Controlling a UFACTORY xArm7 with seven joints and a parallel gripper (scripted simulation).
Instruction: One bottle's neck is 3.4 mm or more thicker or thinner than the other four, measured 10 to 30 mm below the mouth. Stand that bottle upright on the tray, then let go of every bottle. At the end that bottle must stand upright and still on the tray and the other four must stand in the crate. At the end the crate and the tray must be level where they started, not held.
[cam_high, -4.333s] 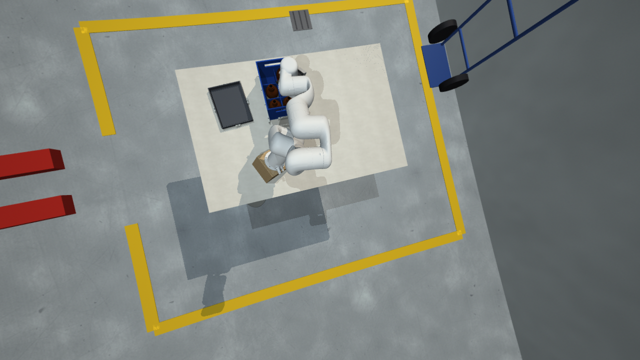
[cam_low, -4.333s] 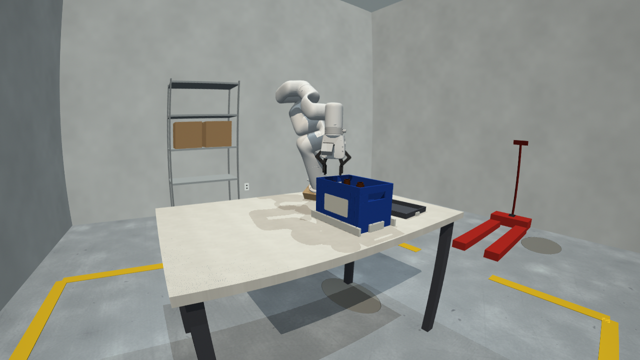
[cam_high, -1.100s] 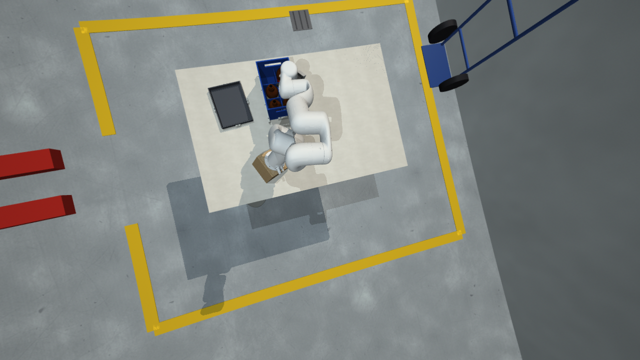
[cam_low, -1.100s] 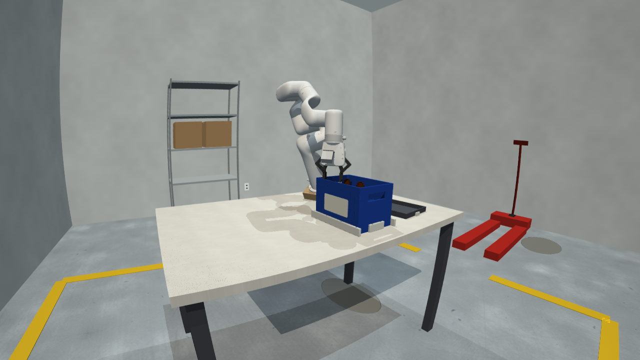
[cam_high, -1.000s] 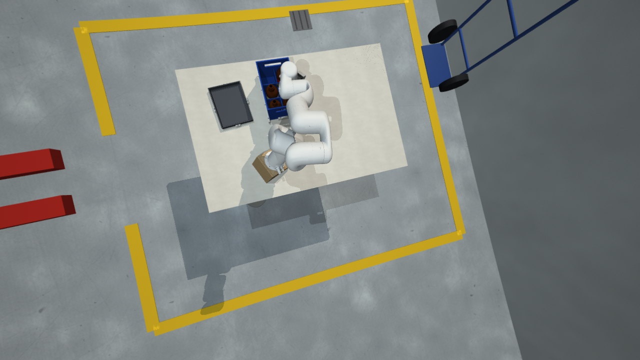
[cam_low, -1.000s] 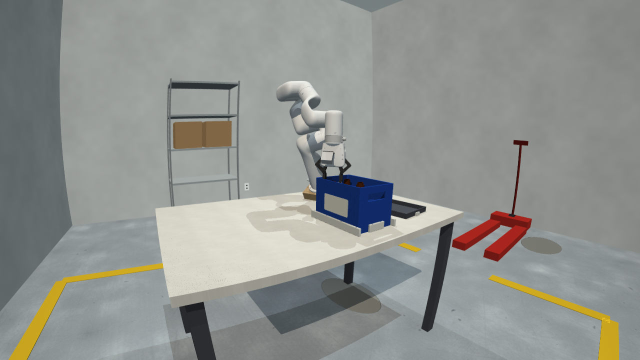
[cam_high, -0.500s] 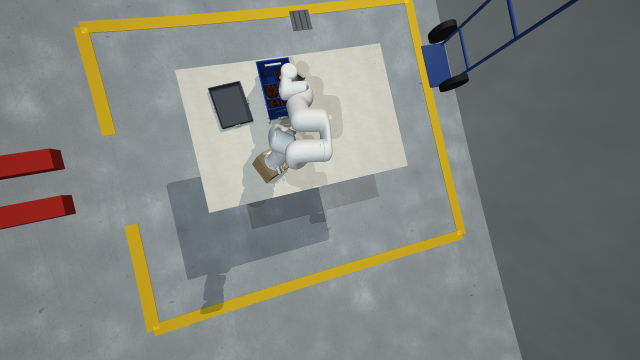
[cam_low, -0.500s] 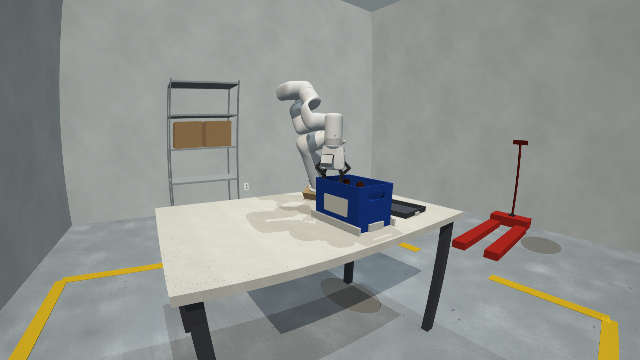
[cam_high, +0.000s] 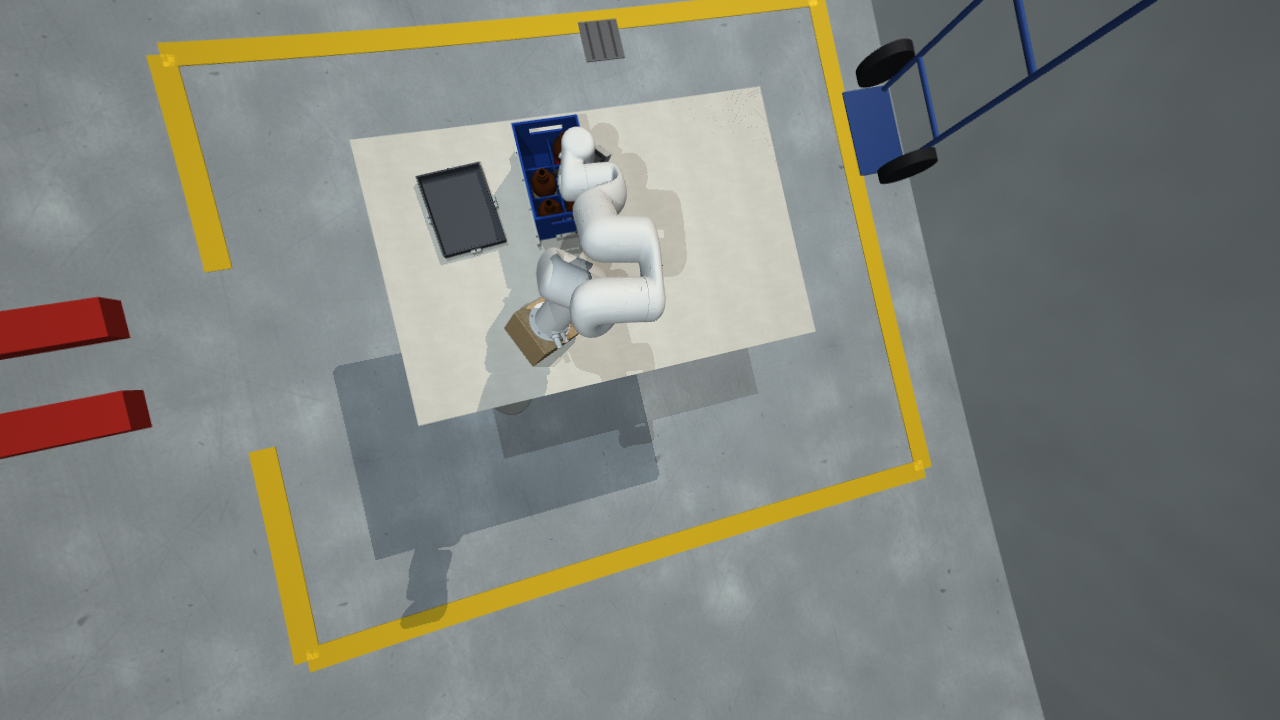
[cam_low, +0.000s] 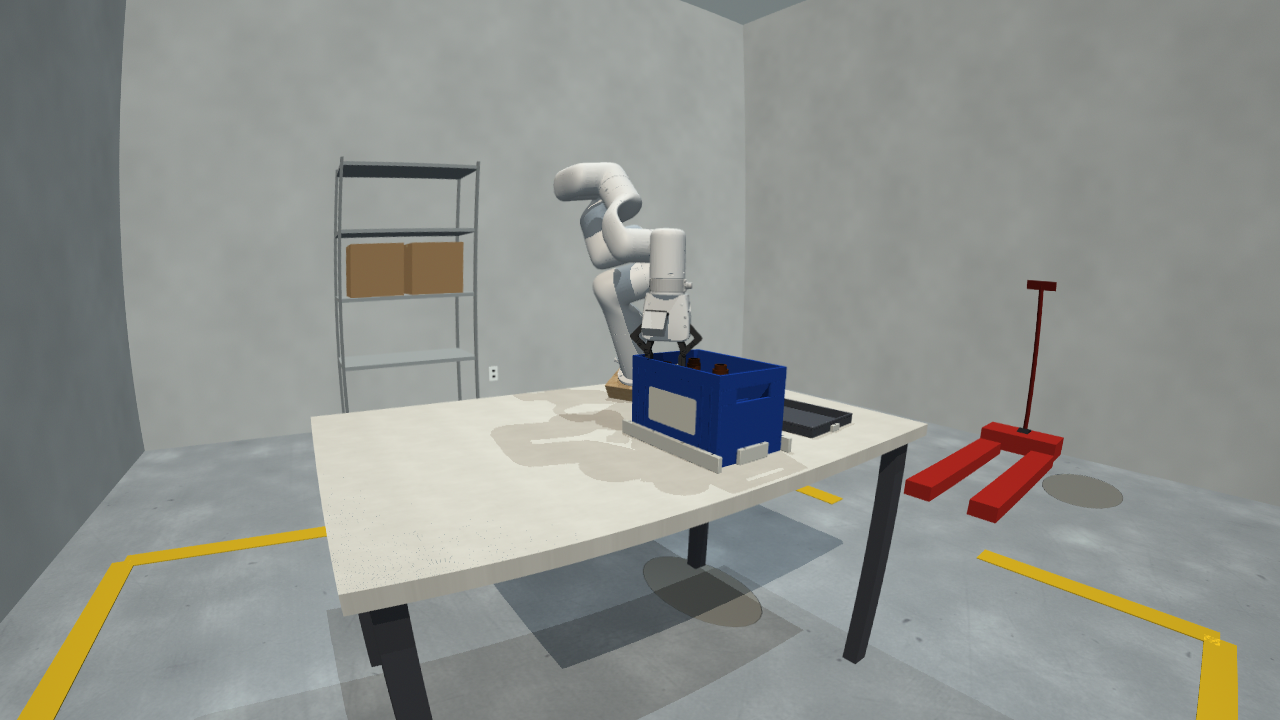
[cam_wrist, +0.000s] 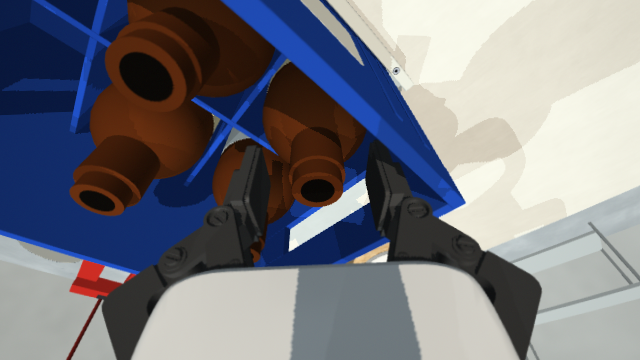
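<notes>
Now: the blue crate 9 cm ahead of my hand, 3 cm to the left of it and 7 cm below it. The rest, counted from my hand: dark grey tray (13 cm ahead, 32 cm to the left, 15 cm below).
</notes>
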